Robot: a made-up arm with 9 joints. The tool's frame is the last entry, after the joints. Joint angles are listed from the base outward.
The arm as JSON. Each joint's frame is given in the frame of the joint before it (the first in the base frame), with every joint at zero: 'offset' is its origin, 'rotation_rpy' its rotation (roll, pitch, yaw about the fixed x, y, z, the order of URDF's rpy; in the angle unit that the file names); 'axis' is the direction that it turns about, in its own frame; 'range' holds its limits. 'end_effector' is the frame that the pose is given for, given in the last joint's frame.
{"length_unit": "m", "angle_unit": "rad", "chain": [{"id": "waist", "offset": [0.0, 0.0, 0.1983], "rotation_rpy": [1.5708, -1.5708, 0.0], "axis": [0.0, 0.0, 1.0], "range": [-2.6, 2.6]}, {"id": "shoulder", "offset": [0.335, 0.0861, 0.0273], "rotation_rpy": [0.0, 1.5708, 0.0], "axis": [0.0, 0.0, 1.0], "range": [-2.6, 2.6]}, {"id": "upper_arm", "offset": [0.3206, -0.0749, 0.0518], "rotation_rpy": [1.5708, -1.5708, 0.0], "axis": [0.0, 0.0, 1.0], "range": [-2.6, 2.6]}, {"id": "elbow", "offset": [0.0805, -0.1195, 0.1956], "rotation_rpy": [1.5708, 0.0, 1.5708], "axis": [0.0, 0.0, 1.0], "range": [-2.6, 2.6]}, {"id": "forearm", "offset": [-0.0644, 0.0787, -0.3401], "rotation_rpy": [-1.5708, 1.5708, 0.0], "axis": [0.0, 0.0, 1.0], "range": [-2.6, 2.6]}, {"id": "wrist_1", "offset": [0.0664, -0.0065, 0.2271], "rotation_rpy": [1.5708, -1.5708, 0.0], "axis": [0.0, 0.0, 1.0], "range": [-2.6, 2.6]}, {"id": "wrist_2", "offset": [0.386, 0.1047, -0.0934], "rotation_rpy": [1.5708, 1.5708, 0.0], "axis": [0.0, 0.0, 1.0], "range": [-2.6, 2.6]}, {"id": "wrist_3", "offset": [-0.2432, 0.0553, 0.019], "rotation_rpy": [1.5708, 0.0, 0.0], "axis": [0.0, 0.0, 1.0], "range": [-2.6, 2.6]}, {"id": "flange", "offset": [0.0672, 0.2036, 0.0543], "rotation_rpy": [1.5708, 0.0, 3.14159], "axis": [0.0, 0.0, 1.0], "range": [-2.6, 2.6]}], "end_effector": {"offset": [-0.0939, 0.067, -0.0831], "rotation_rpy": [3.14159, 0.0, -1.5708]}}
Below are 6 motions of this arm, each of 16 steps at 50 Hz.
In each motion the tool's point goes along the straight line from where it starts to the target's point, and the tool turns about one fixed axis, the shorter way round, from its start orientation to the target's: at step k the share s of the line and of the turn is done. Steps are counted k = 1, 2, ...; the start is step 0. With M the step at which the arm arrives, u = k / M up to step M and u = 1 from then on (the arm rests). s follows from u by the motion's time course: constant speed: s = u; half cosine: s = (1 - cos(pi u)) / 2; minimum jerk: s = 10 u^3 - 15 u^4 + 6 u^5.
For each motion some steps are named. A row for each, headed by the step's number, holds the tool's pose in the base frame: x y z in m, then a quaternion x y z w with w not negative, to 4 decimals.
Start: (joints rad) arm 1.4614 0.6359 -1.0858 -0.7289 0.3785 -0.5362 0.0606 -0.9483 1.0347
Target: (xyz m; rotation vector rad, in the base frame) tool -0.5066 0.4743 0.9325 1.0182 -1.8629 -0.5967
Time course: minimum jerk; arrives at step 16
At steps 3, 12, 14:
3: -0.3643 0.4162 0.9948 0.5215 -0.5426 -0.2018 0.6268
12: -0.4911 0.4680 0.9393 0.4259 -0.7338 -0.2381 0.4726
14: -0.5042 0.4733 0.9336 0.4142 -0.7508 -0.2410 0.4546

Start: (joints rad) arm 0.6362 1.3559 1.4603 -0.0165 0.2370 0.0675 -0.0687 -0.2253 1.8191
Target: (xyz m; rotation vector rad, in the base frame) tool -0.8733 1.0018 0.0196 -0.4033 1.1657 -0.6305
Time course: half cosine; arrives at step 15
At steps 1, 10, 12, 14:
1: -0.6959 1.1607 0.3257 0.0686 0.6033 -0.1215 0.7852
10: -0.8285 1.0420 0.0970 -0.1223 0.5593 -0.2500 0.7808
12: -0.8562 1.0171 0.0492 -0.1617 0.5462 -0.2753 0.7744
14: -0.8713 1.0036 0.0230 -0.1832 0.5384 -0.2889 0.7702

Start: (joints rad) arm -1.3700 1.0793 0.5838 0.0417 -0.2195 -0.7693 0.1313 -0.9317 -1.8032
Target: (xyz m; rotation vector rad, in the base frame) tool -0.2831 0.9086 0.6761 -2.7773 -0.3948 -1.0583
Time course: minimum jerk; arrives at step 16
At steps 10, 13, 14, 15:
10: -0.2197 0.9294 0.6289 -0.9372 -0.1666 -0.3056 0.0235
13: -0.2719 0.9123 0.6677 -0.9267 -0.1376 -0.3440 0.0631
14: -0.2794 0.9098 0.6733 -0.9249 -0.1334 -0.3494 0.0688
15: -0.2826 0.9088 0.6757 -0.9241 -0.1316 -0.3517 0.0712

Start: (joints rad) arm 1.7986 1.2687 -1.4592 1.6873 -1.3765 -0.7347 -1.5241 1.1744 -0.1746
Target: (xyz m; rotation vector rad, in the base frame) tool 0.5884 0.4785 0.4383 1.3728 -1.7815 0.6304
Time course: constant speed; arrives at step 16
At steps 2, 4, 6, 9, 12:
2: 0.5443 0.6363 0.3966 0.4328 -0.7331 0.2675 0.4513
4: 0.5506 0.6138 0.4026 0.4487 -0.7294 0.2650 0.4433
6: 0.5569 0.5912 0.4085 0.4644 -0.7254 0.2624 0.4351
9: 0.5664 0.5574 0.4175 0.4877 -0.7189 0.2584 0.4226
12: 0.5758 0.5236 0.4264 0.5107 -0.7118 0.2542 0.4097

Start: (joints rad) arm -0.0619 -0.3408 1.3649 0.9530 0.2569 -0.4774 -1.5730 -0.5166 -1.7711
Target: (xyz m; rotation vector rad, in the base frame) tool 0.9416 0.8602 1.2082 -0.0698 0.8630 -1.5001
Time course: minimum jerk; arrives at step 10
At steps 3, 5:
3: 0.9222 0.8092 1.2562 -0.0018 0.4016 -0.6914 0.6005
5: 0.9300 0.8297 1.2369 -0.0134 0.3930 -0.6790 0.6199

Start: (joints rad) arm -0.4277 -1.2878 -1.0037 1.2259 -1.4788 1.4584 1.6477 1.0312 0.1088
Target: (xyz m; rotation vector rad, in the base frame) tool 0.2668 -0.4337 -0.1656 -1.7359 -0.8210 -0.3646
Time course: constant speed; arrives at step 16
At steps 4, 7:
4: 0.1470 -0.2848 -0.1961 -0.6483 -0.1899 -0.0957 0.7311
7: 0.1770 -0.3221 -0.1885 -0.6746 -0.2311 -0.1111 0.6922

